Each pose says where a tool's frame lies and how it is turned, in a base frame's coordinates. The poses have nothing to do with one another.
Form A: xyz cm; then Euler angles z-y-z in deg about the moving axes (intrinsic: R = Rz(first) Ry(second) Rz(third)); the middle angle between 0 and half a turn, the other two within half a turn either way.
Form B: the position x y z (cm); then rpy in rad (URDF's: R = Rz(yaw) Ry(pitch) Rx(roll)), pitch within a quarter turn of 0, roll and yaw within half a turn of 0. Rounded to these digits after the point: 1 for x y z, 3 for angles.
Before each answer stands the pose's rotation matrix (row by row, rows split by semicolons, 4 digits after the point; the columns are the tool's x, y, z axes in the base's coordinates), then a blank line. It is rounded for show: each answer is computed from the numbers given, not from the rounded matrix.
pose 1, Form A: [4.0 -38.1 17.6 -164.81 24.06 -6.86]
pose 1, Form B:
-0.9062 0.1549 -0.3934; -0.1223 -0.9867 -0.1068; -0.4048 -0.0487 0.9131

[4.0 -38.1 17.6 -0.053 0.417 -3.007]
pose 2, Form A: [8.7 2.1 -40.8 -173.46 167.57 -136.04]
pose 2, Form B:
-0.7774 0.5915 -0.2138; 0.6096 0.7923 -0.0245; 0.1549 -0.1494 -0.9766

[8.7 2.1 -40.8 -2.990 -0.156 2.477]
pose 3, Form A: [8.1 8.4 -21.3 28.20 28.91 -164.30]
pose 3, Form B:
-0.6148 0.6637 0.4261; -0.6367 -0.7365 0.2284; 0.4654 -0.1308 0.8754

[8.1 8.4 -21.3 -0.148 -0.484 -2.339]
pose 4, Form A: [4.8 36.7 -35.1 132.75 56.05 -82.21]
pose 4, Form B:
0.6762 -0.4751 -0.5631; 0.7281 0.3143 0.6091; -0.1124 -0.8219 0.5585

[4.8 36.7 -35.1 -0.974 0.113 0.822]
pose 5, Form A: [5.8 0.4 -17.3 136.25 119.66 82.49]
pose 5, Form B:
-0.6389 -0.4448 -0.6277; -0.7609 0.2448 0.6009; -0.1136 0.8615 -0.4949

[5.8 0.4 -17.3 2.092 0.114 -2.269]
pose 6, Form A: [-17.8 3.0 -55.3 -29.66 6.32 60.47]
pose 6, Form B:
0.8563 -0.5076 0.0957; 0.5137 0.8563 -0.0545; -0.0543 0.0958 0.9939

[-17.8 3.0 -55.3 0.096 0.054 0.540]
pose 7, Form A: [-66.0 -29.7 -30.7 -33.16 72.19 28.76]
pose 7, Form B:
0.4876 0.3563 0.7970; 0.2561 0.8144 -0.5208; -0.8346 0.4581 0.3059

[-66.0 -29.7 -30.7 0.982 0.987 0.484]
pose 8, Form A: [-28.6 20.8 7.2 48.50 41.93 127.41]
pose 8, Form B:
-0.8944 0.0634 0.4428; 0.1878 -0.8451 0.5005; 0.4060 0.5308 0.7440

[-28.6 20.8 7.2 0.620 -0.418 2.935]
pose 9, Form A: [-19.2 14.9 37.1 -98.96 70.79 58.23]
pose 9, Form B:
0.8128 0.5637 -0.1471; -0.3035 0.1943 -0.9328; -0.4972 0.8028 0.3290

[-19.2 14.9 37.1 1.182 0.520 -0.357]
